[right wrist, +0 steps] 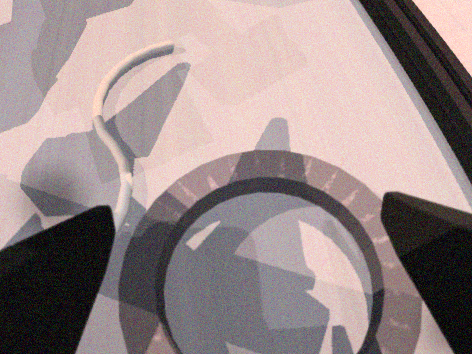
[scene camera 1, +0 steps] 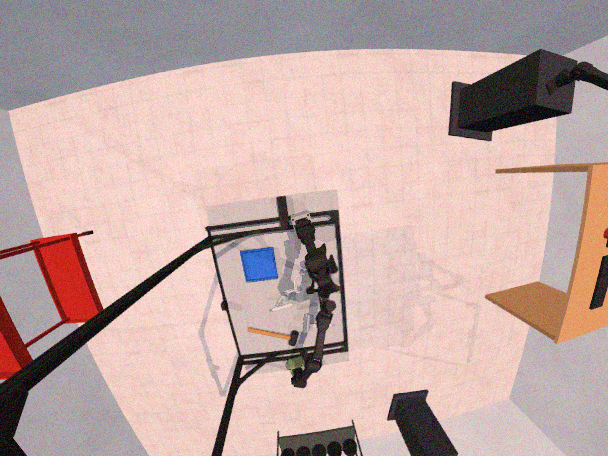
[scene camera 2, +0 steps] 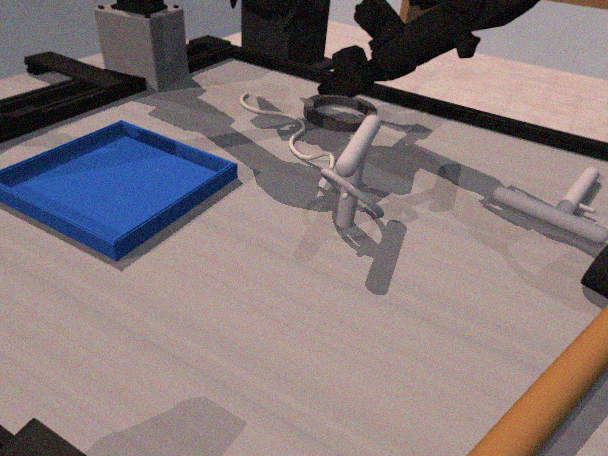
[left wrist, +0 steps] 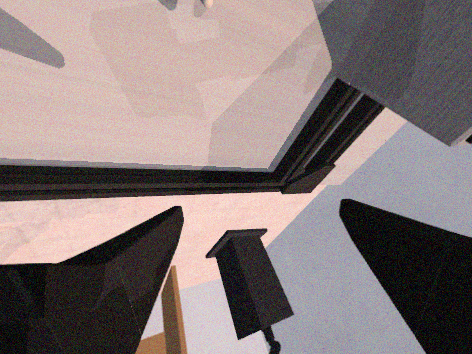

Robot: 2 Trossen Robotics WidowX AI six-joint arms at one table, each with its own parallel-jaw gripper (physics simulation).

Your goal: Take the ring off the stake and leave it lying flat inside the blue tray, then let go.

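Frame: origin at the left arm's base, x right, y ahead, z up, level; centimetres.
Where they show: left gripper, fingertip midpoint: point(scene camera 1: 327, 249) point(scene camera 2: 259, 18) point(left wrist: 259, 209); right gripper, fingertip midpoint: point(right wrist: 249, 212) point(scene camera 2: 334, 85); left arm's base, origin of the base link: point(scene camera 1: 302, 224) point(scene camera 2: 140, 7); right arm's base, origin of the base link: point(scene camera 1: 298, 371).
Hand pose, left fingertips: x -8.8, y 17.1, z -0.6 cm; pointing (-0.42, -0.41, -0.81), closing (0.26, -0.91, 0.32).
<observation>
Things, the pixels of their top centre, and the offset from my left fingertips. "spot": a spot on its surface instead.
- pale post, surface spot: point(scene camera 2: 346, 212) spot: dx +37.0, dy +26.4, dz -8.6 cm
- thin pale ring, surface spot: point(scene camera 2: 350, 185) spot: dx +37.7, dy +26.4, dz -4.7 cm
- thick dark brown ring, middle of its top: point(right wrist: 268, 276) point(scene camera 2: 340, 107) dx +7.3, dy +17.8, dz -9.2 cm
- blue tray, middle of its top: point(scene camera 2: 118, 169) point(scene camera 1: 259, 265) dx +40.3, dy -0.1, dz -8.5 cm
- cream cord, surface spot: point(right wrist: 98, 102) spot: dx +12.7, dy +4.6, dz -10.2 cm
- pale T-shaped object, middle of its top: point(scene camera 2: 568, 183) dx +18.0, dy +51.1, dz -8.7 cm
- hammer, middle of its top: point(scene camera 2: 595, 343) point(scene camera 1: 272, 337) dx +49.4, dy +48.2, dz -5.7 cm
A pale post point(scene camera 2: 346, 212) stands on the table with a slanted cylinder across its top. A thin pale ring point(scene camera 2: 350, 185) leans around it. A thick dark brown ring point(scene camera 2: 327, 120) point(right wrist: 345, 185) lies behind it, flat on the table, with no post showing inside. The blue tray point(scene camera 1: 259, 264) point(scene camera 2: 115, 180) is empty. My right gripper point(right wrist: 249, 212) point(scene camera 2: 344, 89) is open and empty above the dark ring, its fingers on either side of it in the right wrist view. My left gripper point(left wrist: 259, 209) is open and empty, facing the table edge and room. The left wrist view does not show the tray.
A cream cord point(scene camera 2: 272, 114) point(right wrist: 98, 102) curves beside the dark ring. A pale T-shaped object point(scene camera 2: 550, 213) lies at the right. A hammer point(scene camera 1: 270, 333) point(scene camera 2: 545, 385) lies on the table. Black frame rails point(left wrist: 100, 182) edge the table. My two arms are close together in scene camera 1.
</observation>
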